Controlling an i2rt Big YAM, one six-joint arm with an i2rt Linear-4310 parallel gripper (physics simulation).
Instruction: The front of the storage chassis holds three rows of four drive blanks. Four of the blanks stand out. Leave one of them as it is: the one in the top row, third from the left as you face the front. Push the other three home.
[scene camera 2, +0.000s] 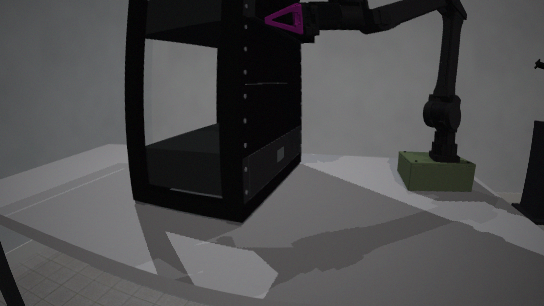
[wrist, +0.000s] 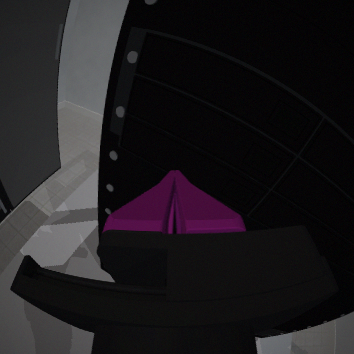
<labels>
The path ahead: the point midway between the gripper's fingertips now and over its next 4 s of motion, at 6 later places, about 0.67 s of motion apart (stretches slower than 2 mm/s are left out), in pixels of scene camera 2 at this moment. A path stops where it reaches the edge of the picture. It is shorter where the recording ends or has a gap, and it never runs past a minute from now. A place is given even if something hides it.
My gripper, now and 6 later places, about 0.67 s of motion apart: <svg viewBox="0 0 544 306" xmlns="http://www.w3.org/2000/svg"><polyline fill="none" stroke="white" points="264,20 277,17 283,46 269,39 256,32 279,10 277,9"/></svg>
</labels>
